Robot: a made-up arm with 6 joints.
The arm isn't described. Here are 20 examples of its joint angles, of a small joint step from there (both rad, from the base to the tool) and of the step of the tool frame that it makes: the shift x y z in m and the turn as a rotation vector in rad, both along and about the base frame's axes.
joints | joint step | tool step
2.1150 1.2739 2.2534 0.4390 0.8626 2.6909 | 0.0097 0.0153 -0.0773 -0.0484 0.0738 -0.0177 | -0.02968 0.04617 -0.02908 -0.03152 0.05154 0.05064
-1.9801 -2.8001 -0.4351 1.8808 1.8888 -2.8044 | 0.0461 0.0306 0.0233 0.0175 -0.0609 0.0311 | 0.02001 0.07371 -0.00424 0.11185 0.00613 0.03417
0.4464 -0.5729 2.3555 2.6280 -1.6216 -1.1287 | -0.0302 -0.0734 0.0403 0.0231 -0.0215 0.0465 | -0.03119 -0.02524 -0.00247 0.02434 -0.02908 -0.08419
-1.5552 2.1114 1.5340 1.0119 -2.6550 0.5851 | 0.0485 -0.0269 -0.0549 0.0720 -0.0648 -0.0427 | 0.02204 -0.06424 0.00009 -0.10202 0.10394 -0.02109
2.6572 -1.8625 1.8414 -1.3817 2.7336 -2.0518 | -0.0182 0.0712 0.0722 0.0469 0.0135 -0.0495 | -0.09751 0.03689 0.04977 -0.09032 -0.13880 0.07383
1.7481 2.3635 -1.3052 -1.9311 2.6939 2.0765 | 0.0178 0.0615 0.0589 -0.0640 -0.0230 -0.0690 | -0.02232 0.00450 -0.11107 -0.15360 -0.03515 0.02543
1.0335 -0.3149 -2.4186 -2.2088 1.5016 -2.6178 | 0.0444 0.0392 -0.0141 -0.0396 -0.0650 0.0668 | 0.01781 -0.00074 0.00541 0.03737 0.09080 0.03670
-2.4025 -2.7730 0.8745 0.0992 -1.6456 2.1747 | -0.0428 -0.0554 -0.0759 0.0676 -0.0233 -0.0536 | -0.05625 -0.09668 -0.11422 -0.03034 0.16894 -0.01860
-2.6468 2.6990 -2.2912 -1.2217 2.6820 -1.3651 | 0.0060 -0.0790 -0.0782 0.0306 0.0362 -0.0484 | 0.05825 0.02384 0.06295 -0.10278 0.08629 0.06784
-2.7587 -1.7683 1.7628 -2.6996 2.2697 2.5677 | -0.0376 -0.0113 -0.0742 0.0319 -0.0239 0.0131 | 0.07694 -0.00329 -0.01859 -0.00500 0.07144 -0.01496
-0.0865 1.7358 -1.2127 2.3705 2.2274 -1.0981 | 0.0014 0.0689 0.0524 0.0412 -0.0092 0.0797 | 0.07047 -0.00728 -0.09886 -0.02261 0.17379 0.01751
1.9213 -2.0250 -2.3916 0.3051 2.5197 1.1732 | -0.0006 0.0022 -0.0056 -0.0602 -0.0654 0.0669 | 0.00062 0.00425 -0.00738 0.09477 -0.09836 -0.02231
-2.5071 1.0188 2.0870 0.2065 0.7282 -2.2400 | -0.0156 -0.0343 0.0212 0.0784 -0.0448 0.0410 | -0.00577 0.00025 0.01845 -0.00342 0.05936 -0.12665
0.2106 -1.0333 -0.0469 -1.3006 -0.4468 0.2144 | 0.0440 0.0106 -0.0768 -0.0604 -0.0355 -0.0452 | -0.01147 -0.07017 -0.05749 0.09698 -0.07387 -0.02723
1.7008 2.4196 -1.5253 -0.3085 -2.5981 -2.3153 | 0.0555 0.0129 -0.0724 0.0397 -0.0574 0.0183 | -0.04445 -0.04785 0.01799 0.11030 0.01944 0.08988
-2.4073 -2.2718 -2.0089 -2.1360 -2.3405 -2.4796 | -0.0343 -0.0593 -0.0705 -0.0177 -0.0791 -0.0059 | -0.06129 -0.03582 0.06698 -0.06839 0.06004 0.03462
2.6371 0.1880 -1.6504 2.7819 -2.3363 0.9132 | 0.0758 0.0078 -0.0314 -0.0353 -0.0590 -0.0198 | 0.01679 0.04920 -0.02773 -0.03593 -0.02262 0.08255
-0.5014 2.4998 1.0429 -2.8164 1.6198 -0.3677 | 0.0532 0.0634 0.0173 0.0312 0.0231 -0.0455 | -0.09748 0.05529 -0.00325 -0.01967 0.09342 0.04405
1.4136 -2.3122 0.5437 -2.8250 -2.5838 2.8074 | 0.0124 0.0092 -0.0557 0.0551 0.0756 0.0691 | 0.00773 -0.00864 -0.02550 0.10162 -0.02709 0.07336
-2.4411 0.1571 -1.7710 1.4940 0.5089 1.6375 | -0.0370 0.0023 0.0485 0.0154 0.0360 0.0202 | 0.01843 -0.03554 0.05287 0.06501 -0.02891 -0.07278
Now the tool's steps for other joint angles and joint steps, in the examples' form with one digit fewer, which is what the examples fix.
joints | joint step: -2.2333 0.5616 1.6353 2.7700 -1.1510 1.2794 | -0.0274 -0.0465 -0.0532 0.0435 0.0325 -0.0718
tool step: -0.0443 -0.0161 0.0925 -0.1157 0.0282 0.0261
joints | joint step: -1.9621 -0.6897 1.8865 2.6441 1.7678 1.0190 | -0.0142 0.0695 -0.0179 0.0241 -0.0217 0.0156
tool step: -0.0336 -0.0608 -0.0058 0.0646 -0.0475 -0.0037
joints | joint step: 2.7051 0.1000 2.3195 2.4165 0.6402 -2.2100 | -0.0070 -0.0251 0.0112 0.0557 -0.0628 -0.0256
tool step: 0.0111 0.0095 0.0070 0.0033 -0.0290 -0.0672
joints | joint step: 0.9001 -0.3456 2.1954 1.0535 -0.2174 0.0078 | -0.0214 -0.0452 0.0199 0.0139 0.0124 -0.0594
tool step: -0.0043 -0.0293 0.0124 -0.0196 -0.0374 -0.0052
